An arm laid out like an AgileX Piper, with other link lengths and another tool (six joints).
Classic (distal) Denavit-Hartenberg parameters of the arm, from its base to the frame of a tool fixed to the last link. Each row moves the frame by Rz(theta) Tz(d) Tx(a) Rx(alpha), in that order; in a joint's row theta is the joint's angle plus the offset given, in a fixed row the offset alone. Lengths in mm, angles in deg.
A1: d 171, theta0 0, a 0, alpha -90
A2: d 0, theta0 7.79, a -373.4, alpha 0
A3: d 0, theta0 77.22, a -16.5, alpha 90
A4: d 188.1, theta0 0, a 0, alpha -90
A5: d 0, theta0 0, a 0, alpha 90
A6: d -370.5, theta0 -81.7, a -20, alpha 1.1
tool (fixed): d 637.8, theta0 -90, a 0, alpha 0
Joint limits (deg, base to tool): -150..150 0..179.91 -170..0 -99.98..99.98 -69.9..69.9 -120..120
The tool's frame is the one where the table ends.
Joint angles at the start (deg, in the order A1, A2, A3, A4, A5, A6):
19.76, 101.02, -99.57, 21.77, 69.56, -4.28
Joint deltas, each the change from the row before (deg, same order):
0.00, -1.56, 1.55, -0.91, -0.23, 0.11
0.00, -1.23, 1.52, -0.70, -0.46, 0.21
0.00, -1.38, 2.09, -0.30, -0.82, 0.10
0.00, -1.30, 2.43, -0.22, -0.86, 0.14
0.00, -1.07, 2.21, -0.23, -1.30, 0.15
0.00, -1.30, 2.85, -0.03, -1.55, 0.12
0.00, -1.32, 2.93, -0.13, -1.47, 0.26
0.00, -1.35, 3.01, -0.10, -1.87, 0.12
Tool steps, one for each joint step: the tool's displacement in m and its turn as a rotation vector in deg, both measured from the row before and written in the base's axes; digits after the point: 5 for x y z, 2 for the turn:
-0.00678, -0.00637, 0.00197, -0.74, -0.47, -0.23
-0.00515, -0.00512, 0.00041, -0.54, -0.27, -0.38
-0.00654, -0.00419, -0.00031, -0.22, -0.11, -0.38
-0.00743, -0.00423, -0.00269, -0.27, 0.29, -0.42
-0.00437, -0.00351, -0.00238, -0.14, -0.09, -0.57
-0.00647, -0.00367, -0.00363, -0.03, 0.12, -0.62
-0.00712, -0.00433, -0.00447, -0.14, 0.27, -0.71
-0.00608, -0.00419, -0.00409, -0.06, -0.10, -0.71

